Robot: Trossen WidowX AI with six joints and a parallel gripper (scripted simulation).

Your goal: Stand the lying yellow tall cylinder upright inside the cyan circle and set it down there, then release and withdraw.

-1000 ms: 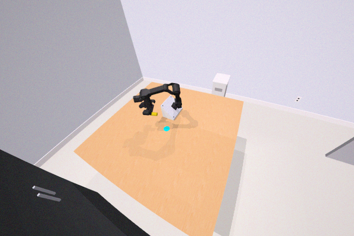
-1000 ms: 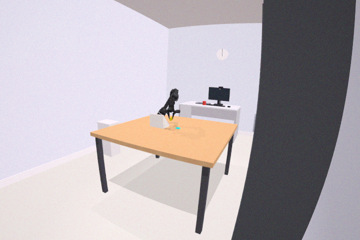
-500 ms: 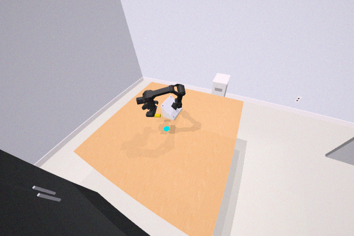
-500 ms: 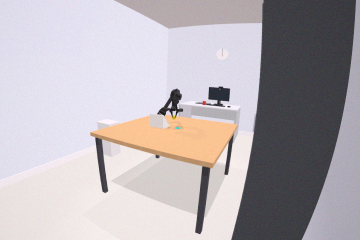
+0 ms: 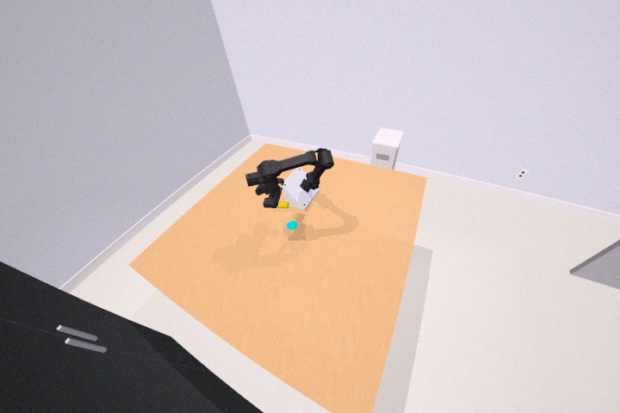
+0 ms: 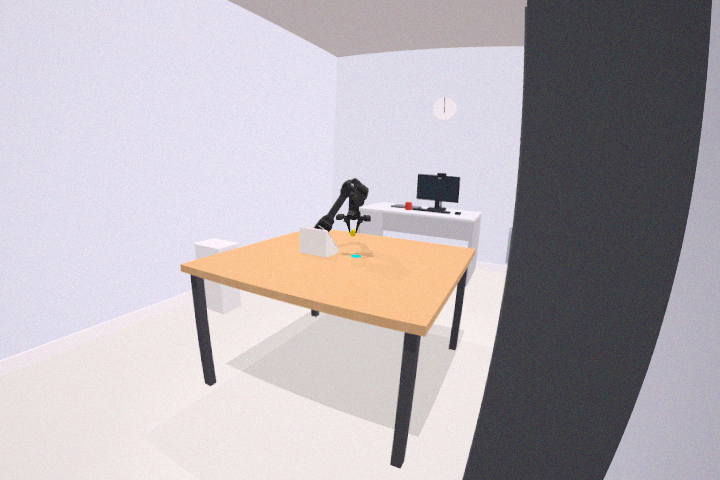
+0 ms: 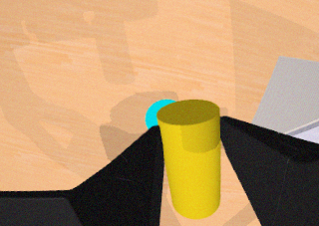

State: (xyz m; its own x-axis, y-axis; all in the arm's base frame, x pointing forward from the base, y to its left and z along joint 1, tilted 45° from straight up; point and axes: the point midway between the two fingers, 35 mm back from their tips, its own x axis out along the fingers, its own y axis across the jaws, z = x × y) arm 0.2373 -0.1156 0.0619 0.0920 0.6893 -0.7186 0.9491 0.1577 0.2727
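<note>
The cyan circle lies 6 cm to the left of my gripper tip and 15 cm below it. Round my gripper tip: yellow tall cylinder (1 cm behind, 2 cm to the left).
</note>
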